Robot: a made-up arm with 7 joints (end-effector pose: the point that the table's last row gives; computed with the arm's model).
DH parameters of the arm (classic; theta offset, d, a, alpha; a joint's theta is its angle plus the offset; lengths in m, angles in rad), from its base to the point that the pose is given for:
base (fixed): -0.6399 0 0.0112 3.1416
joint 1: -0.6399 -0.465 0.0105 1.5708
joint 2: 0 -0.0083 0.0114 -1.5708
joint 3: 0 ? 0.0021 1.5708
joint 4: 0 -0.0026 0.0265 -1.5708
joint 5: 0 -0.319 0.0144 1.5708
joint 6: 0 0.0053 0.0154 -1.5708
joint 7: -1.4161 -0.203 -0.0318 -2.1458
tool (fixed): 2.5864 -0.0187 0 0
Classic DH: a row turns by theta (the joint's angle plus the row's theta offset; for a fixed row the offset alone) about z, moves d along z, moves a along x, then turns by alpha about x.
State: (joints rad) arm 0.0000 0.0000 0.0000 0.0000 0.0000 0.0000 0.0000
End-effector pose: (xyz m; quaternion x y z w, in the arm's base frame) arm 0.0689 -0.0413 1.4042 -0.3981 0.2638 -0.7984 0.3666
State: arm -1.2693 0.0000 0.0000 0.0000 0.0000 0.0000 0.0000
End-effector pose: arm 0.0598 0.0402 1.4042 -0.4770 -0.0236 -0.4256 0.7686
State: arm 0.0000 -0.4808 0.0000 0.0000 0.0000 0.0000 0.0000
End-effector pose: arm -0.3711 -0.0413 1.3206 -0.1966 0.1689 -0.8703 0.4189
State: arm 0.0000 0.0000 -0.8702 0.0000 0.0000 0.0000 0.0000
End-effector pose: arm 0.0755 -0.0029 1.4042 -0.4722 0.0714 -0.5695 0.6690
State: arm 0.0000 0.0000 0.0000 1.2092 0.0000 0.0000 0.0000
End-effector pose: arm 0.5244 -0.0413 1.0399 -0.7814 0.4254 -0.4306 0.1517
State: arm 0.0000 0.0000 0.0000 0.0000 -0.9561 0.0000 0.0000
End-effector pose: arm 0.0843 -0.0236 1.4042 -0.4748 0.0511 -0.5403 0.6928
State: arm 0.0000 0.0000 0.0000 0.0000 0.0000 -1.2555 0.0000
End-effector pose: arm -0.1110 -0.0413 1.2664 0.1467 -0.0018 -0.8800 0.4516
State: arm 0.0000 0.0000 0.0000 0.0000 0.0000 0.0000 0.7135
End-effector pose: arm 0.0549 -0.0209 1.4042 -0.2809 0.3862 -0.8762 0.0647
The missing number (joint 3, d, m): -0.4274
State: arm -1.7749 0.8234 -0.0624 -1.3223 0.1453 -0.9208 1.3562
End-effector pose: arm 0.0014 0.0183 1.0604 -0.0967 0.6862 -0.3948 0.6033
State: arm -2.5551 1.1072 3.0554 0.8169 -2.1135 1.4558 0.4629
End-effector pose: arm -0.3547 0.4803 0.9555 -0.8190 -0.3749 -0.4216 0.1047
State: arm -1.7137 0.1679 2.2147 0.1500 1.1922 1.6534 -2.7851
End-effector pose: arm 0.0547 -0.1091 1.1589 0.1944 0.3327 -0.3937 0.8346
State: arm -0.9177 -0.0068 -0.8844 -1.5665 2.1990 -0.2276 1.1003
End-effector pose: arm 0.1119 -0.4907 0.9556 0.3053 -0.8769 0.2952 0.2250
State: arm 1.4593 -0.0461 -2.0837 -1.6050 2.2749 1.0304 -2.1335
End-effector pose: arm -0.2030 -0.3617 0.7906 0.5246 0.1251 -0.2387 0.8076
